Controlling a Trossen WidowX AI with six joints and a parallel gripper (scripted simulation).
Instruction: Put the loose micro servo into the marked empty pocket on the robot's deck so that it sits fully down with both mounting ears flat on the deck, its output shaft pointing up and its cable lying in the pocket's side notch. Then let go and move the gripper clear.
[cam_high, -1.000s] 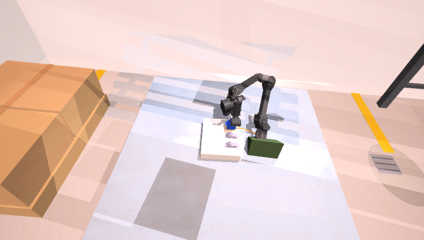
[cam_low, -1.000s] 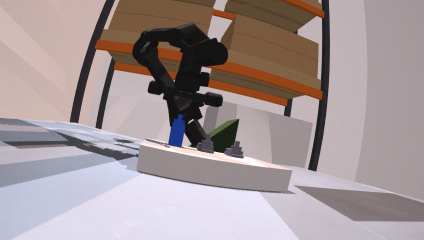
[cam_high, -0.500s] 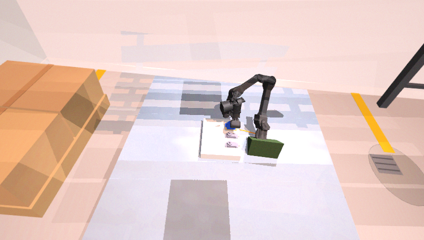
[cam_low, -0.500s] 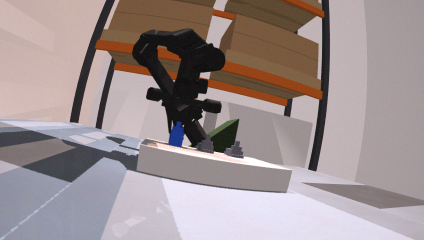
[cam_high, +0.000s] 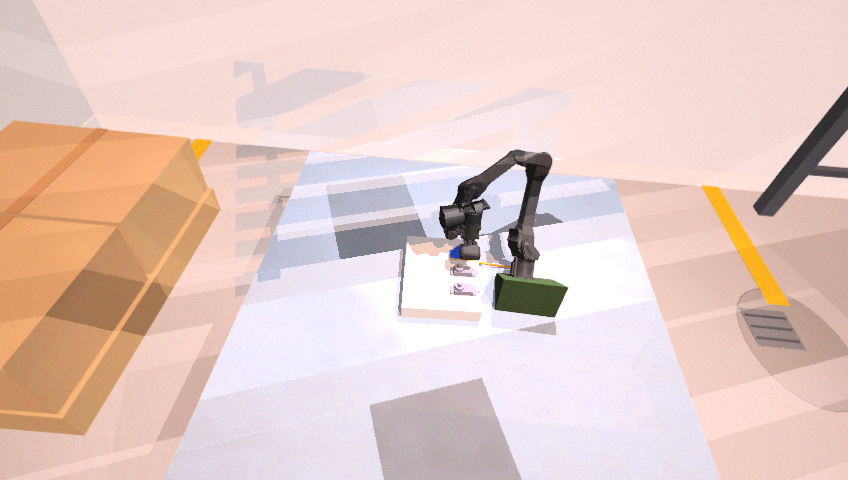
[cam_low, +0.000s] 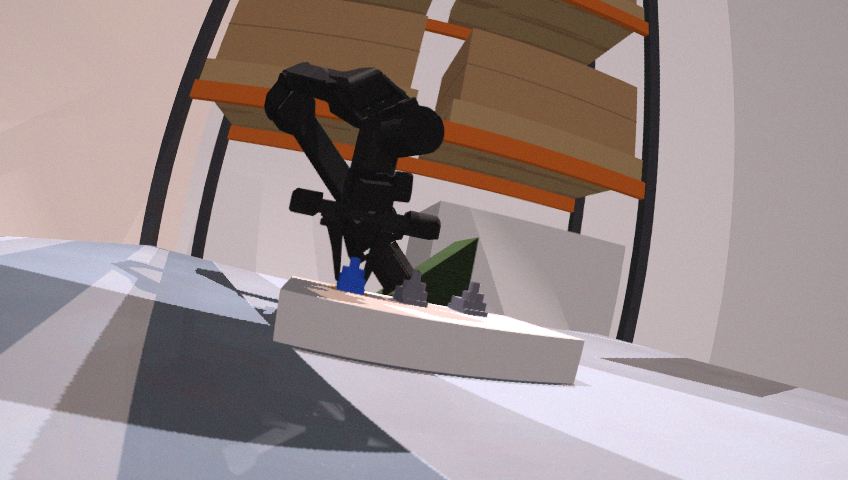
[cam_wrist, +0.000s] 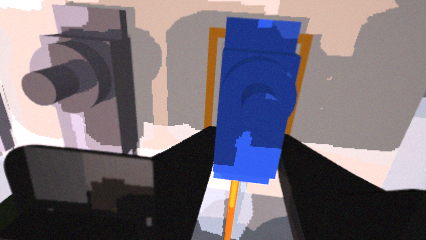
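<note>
Now: gripper tip 11 cm short of the pale deck, 9 cm to the right of it and 3 cm above it.
</note>
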